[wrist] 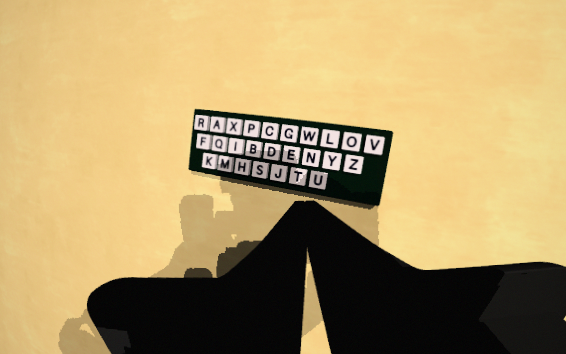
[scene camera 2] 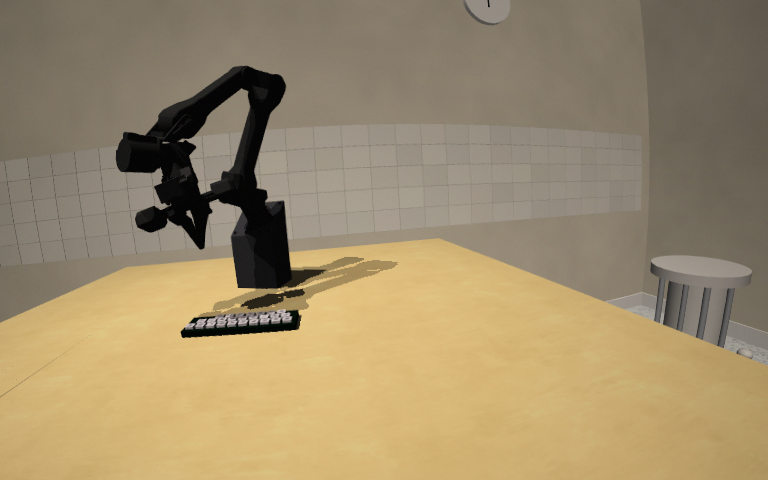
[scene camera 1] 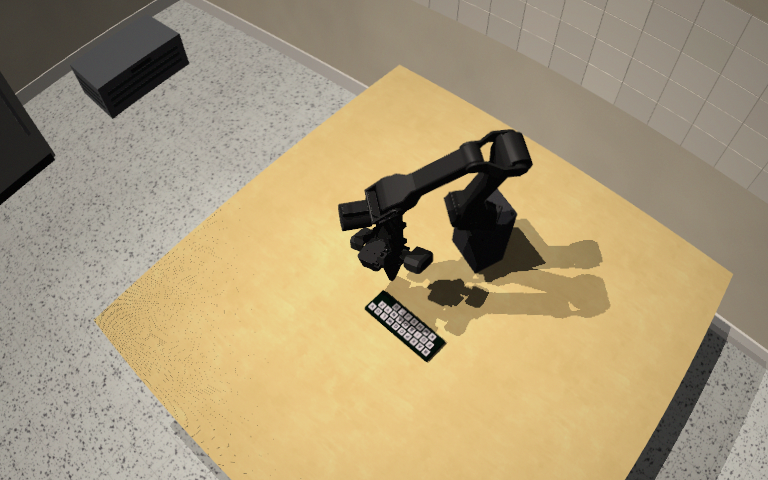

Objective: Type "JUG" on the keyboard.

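Seen in the pictures: gripper, fingertip midpoint: [wrist: 304, 210] [scene camera 2: 201, 248] [scene camera 1: 392, 279]; arm's base, origin of the base link: [scene camera 2: 259, 218] [scene camera 1: 487, 215].
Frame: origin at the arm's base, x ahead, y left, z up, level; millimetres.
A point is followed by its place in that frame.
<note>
A dark green keyboard [scene camera 1: 437, 350] @[x 305, y -4, z -163 mm] [scene camera 2: 240, 328] @[x 307, y -109, z -161 mm] [wrist: 370, 182] @[x 226, y -184, z -160 mm] with white letter keys lies flat on the table. In the wrist view the J key [wrist: 278, 174] @[x 251, y -101, z -154 mm] and the U key [wrist: 318, 180] @[x 238, y -138, z -154 mm] are in the row nearest the fingers, in shadow, and the G key [wrist: 288, 133] @[x 287, y -119, z -154 mm] is in the farthest row. My gripper [scene camera 1: 391, 277] @[x 235, y -151, z -26 mm] [scene camera 2: 201, 246] @[x 235, y -151, z -26 mm] [wrist: 304, 210] @[x 235, y -151, z -26 mm] is shut and empty. Its joined tips point down and hang high above the table, clear of the keyboard. In the wrist view the tips show just below the keyboard's near edge, below the T and U keys.
The tan table [scene camera 1: 317, 407] @[x 544, y -211, z -172 mm] [scene camera 2: 453, 396] @[x 632, y 71, z -172 mm] carries the arm's base [scene camera 1: 484, 243] @[x 59, y 16, z -31 mm] [scene camera 2: 261, 254] @[x 45, y -13, z -85 mm], which stands behind the keyboard. The arm's shadow falls across the table and part of the keys. A round grey stool [scene camera 2: 700, 270] stands off the table's right side.
</note>
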